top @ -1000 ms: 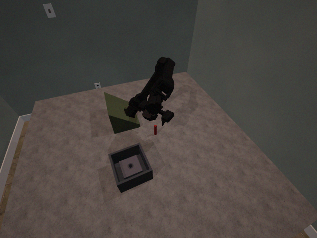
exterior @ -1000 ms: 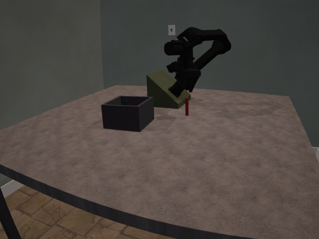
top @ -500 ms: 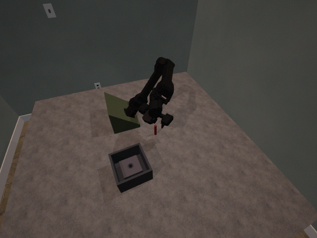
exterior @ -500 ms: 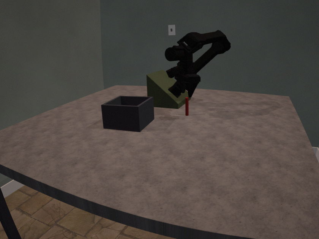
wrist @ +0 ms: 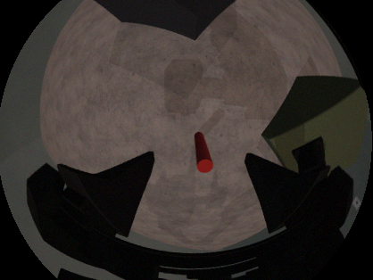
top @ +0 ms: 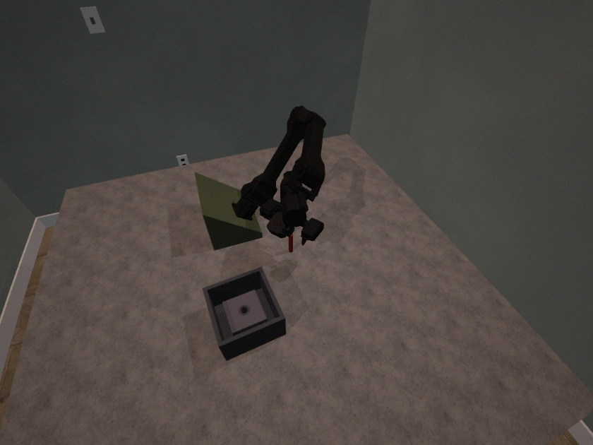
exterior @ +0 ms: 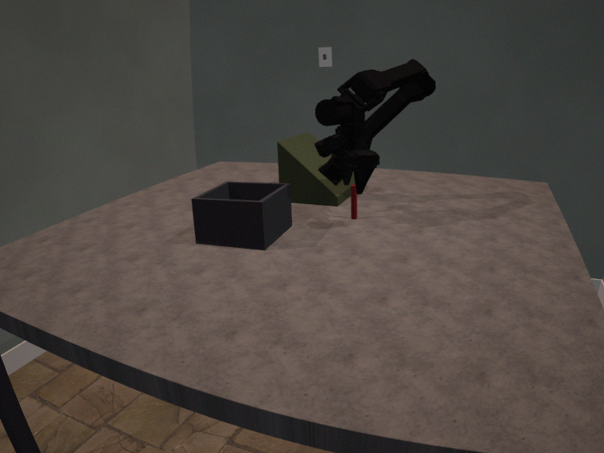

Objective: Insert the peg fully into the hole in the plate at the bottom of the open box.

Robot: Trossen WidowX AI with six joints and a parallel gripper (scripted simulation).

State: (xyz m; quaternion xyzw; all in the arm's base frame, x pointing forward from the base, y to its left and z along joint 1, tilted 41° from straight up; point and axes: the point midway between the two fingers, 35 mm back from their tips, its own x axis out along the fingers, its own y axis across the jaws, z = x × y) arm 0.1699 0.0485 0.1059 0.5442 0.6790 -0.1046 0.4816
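Now: hand 7 cm above the red peg. From my hand the other things lie so: pale plate (20 cm to the right, 16 cm ahead, 6 cm below); then box (20 cm to the right, 16 cm ahead, 8 cm below).
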